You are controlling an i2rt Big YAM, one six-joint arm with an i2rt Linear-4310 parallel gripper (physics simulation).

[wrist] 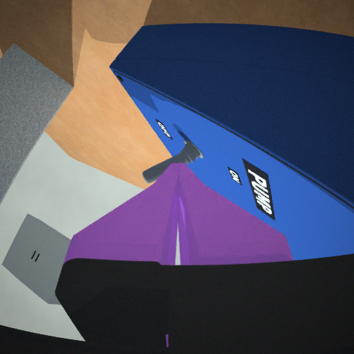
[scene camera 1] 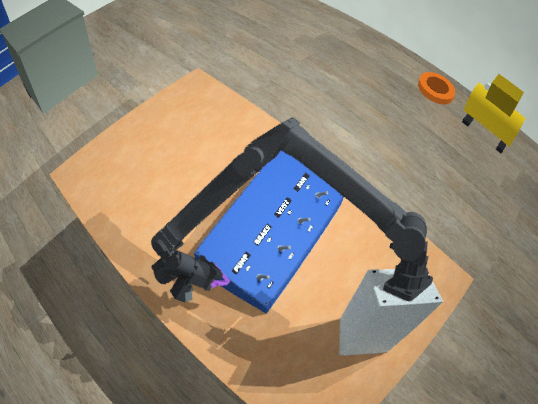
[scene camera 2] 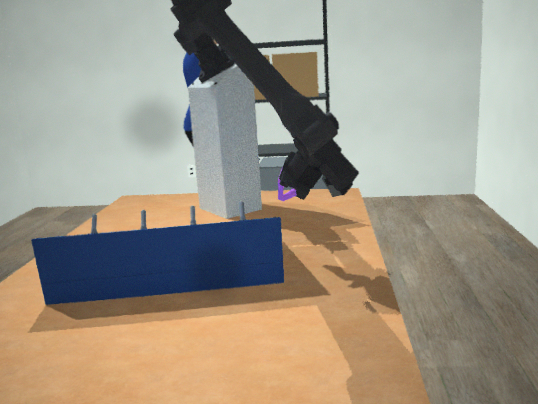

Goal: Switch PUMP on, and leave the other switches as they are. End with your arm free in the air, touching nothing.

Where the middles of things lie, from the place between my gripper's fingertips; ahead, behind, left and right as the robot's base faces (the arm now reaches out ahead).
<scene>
The blue switch panel (scene camera 2: 99,266) lies 6 cm ahead of my hand, 26 cm to the right of it and 7 cm below it.
</scene>
